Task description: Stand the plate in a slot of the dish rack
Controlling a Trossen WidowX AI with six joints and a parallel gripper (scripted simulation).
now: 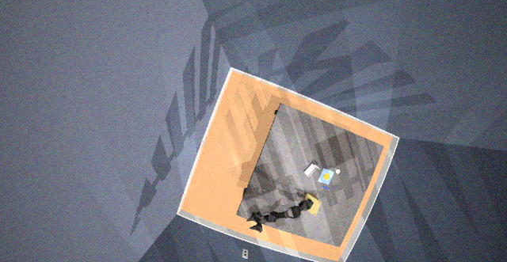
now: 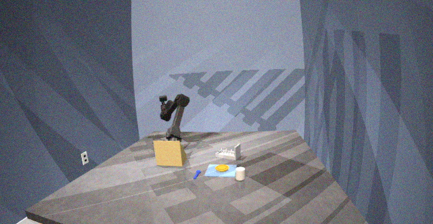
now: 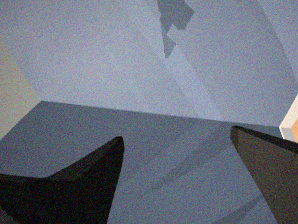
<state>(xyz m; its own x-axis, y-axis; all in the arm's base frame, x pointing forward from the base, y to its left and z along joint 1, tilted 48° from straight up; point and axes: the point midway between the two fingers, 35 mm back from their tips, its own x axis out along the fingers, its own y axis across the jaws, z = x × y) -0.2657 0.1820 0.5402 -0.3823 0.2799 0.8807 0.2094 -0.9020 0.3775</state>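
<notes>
My gripper tip is now 630 mm to the left of the yellow plate, 620 mm short of it and 270 mm above it. From my gripper tip the other things lie so: blue spoon: 680 mm to the right, 500 mm ahead, 290 mm below; then dish rack: 620 mm ahead, 430 mm to the right, 270 mm below; then white cup: 720 mm ahead, 700 mm to the right, 260 mm below.
</notes>
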